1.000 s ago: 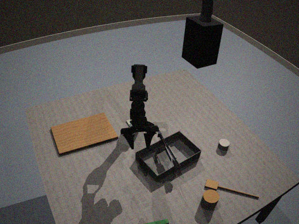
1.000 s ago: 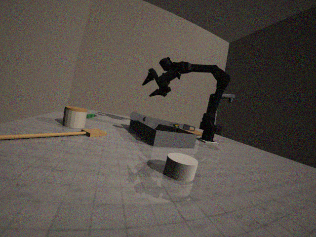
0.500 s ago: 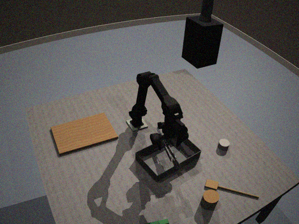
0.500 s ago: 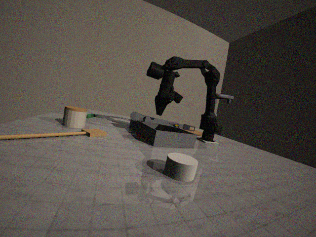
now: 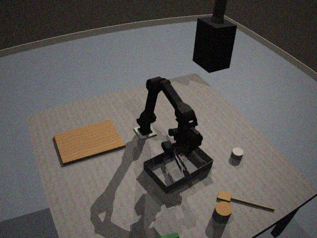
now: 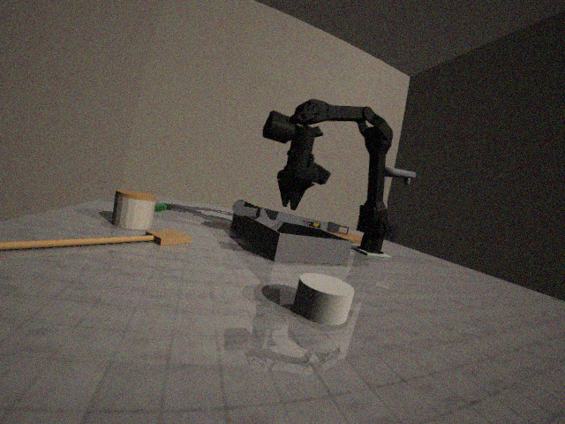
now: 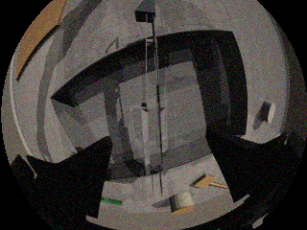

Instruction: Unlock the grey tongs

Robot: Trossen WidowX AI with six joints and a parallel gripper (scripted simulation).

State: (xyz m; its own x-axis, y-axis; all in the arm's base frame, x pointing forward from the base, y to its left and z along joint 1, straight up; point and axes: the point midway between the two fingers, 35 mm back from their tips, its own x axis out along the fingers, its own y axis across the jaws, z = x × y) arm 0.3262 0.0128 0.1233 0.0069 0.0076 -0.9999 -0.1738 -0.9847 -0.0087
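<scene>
Right now my gripper tip is 7 cm above the roasting tin. Round my gripper tip: wooden board: 39 cm behind, 34 cm to the right, 9 cm below; white cylinder: 34 cm to the left, 9 cm ahead, 8 cm below; cork-topped jar: 35 cm ahead, 6 cm below, 1 cm to the left.
</scene>
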